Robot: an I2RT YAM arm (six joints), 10 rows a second.
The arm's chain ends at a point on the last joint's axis. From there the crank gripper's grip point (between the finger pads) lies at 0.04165 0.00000 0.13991 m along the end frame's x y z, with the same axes.
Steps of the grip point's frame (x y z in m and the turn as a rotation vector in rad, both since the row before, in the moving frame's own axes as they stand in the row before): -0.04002, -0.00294, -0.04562, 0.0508, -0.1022, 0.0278; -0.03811, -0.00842, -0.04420, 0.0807, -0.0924, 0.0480; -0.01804, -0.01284, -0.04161, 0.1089, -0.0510, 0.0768; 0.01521, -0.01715, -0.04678, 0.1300, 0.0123, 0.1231; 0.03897, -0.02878, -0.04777, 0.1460, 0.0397, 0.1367; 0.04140, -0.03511, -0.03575, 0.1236, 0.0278, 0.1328; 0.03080, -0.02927, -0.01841, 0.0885, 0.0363, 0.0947
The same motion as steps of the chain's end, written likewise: -0.02562, 0.00330, -0.04899, 0.0508, -0.1022, 0.0278; -0.02526, 0.00131, -0.04707, 0.0807, -0.0924, 0.0480; -0.01134, -0.00045, -0.04289, 0.1089, -0.0510, 0.0768; 0.01270, -0.00430, -0.04541, 0.1300, 0.0123, 0.1231; 0.03248, -0.01465, -0.04495, 0.1460, 0.0397, 0.1367; 0.03677, -0.02374, -0.03382, 0.1236, 0.0278, 0.1328; 0.02537, -0.02116, -0.01644, 0.0885, 0.0363, 0.0947
